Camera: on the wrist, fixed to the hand. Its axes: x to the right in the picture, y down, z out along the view.
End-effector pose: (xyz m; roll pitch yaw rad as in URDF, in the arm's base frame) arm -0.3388 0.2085 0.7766 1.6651 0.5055 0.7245
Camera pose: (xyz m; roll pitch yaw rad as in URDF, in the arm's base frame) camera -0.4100 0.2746 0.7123 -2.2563 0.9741 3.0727
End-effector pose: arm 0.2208 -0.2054 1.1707 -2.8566 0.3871 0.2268
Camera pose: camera 0.2712 -0.1512 1.2607 -2.6631 -0.5278 1.4852
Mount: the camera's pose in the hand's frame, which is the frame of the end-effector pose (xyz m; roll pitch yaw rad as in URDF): 0.0228 -0.0697 -0.0905 0.0074 0.3179 -1.5121
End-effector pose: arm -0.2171 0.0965 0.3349 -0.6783 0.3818 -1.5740
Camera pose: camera -0.3282 0.0857 0.3016 -0.4332 -0.3105 -2.9517
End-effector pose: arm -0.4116 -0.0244 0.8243 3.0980 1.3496 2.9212
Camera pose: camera -0.5158 -0.0765 0.8212 -1.7945 -0.0051 -2.0714
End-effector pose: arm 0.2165 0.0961 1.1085 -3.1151 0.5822 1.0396
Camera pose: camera 0.1939 0.1904 1.1731 -2.5296 -0.2541 2.3682
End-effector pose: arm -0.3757 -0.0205 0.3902 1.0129 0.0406 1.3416
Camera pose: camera -0.4103 0.0065 0.2823 0.0462 1.3311 -0.1604
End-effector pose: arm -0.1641 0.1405 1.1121 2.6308 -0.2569 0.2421
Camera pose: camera -0.1789 0.2450 1.1613 2.8594 0.1713 1.7088
